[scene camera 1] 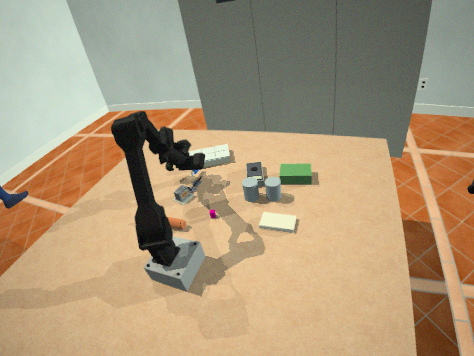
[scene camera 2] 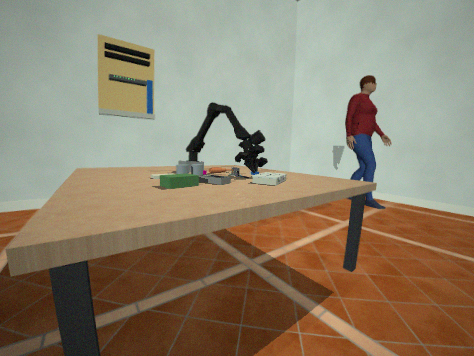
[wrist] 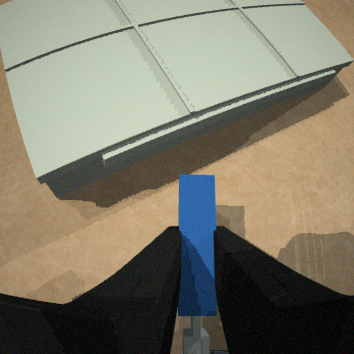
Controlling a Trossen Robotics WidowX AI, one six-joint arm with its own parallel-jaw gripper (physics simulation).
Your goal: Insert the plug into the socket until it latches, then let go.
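Frame: origin at the arm's base, x left, y back, z up, level; millimetres.
Where they show: gripper, fingertip midpoint: (scene camera 1: pixel 197 168) (scene camera 2: pixel 255 173) (wrist: pixel 195 237); arm's base at its link origin: (scene camera 1: pixel 166 254) (scene camera 2: pixel 193 161).
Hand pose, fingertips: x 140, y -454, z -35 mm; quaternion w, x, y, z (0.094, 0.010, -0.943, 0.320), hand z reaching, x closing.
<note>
Things, the pixels of their top centre, and the offset from my fingertips. "spot": a spot on its surface instead.
- blue plug at its top centre: (wrist: pixel 203 273) (scene camera 1: pixel 195 168) (scene camera 2: pixel 253 170) dy +13, dx +0, dz +10 mm
- small grey housing with an opening, top centre: (scene camera 1: pixel 181 188) (scene camera 2: pixel 235 167) dy +154, dx -13, dz +16 mm
- pale segmented block at its top centre: (wrist: pixel 191 11) (scene camera 1: pixel 208 153) (scene camera 2: pixel 270 174) dy -110, dx -4, dz +6 mm
- dark box with a round hole, top centre: (scene camera 1: pixel 254 170) (scene camera 2: pixel 214 175) dy -16, dx -253, dz +1 mm
- green block at its top centre: (scene camera 1: pixel 295 169) (scene camera 2: pixel 179 175) dy -34, dx -414, dz +11 mm
- cream block at its top centre: (scene camera 1: pixel 277 220) dy +213, dx -400, dz -14 mm
- magenta piece at its top centre: (scene camera 1: pixel 211 211) dy +227, dx -174, dz -3 mm
- orange cylinder at a spot on its surface: (scene camera 1: pixel 178 223) spot: dy +310, dx -87, dz +2 mm
My gripper (scene camera 1: pixel 196 168) (scene camera 2: pixel 254 170) (wrist: pixel 195 237) is shut on the blue plug (scene camera 1: pixel 195 172) (scene camera 2: pixel 255 173) (wrist: pixel 197 200), whose body sticks out past both fingertips in the wrist view. A grey stem and a lighter grey end show behind the blue body at the bottom edge of that view. The plug is held low over the table, beside the pale segmented block. A small grey housing with an opening (scene camera 1: pixel 182 194) (scene camera 2: pixel 235 171), which looks like the socket, stands nearer the arm's base, apart from the plug. Its inside is too small to make out.
A pale segmented block (scene camera 1: pixel 217 155) (scene camera 2: pixel 268 178) (wrist: pixel 90 110) lies close to the gripper. A dark box with a round hole (scene camera 1: pixel 254 171), two grey cylinders (scene camera 1: pixel 250 190) (scene camera 1: pixel 273 190), a green block (scene camera 1: pixel 295 174), a cream block (scene camera 1: pixel 278 221), a magenta piece (scene camera 1: pixel 213 214) and an orange cylinder (scene camera 1: pixel 178 223) are on the table.
</note>
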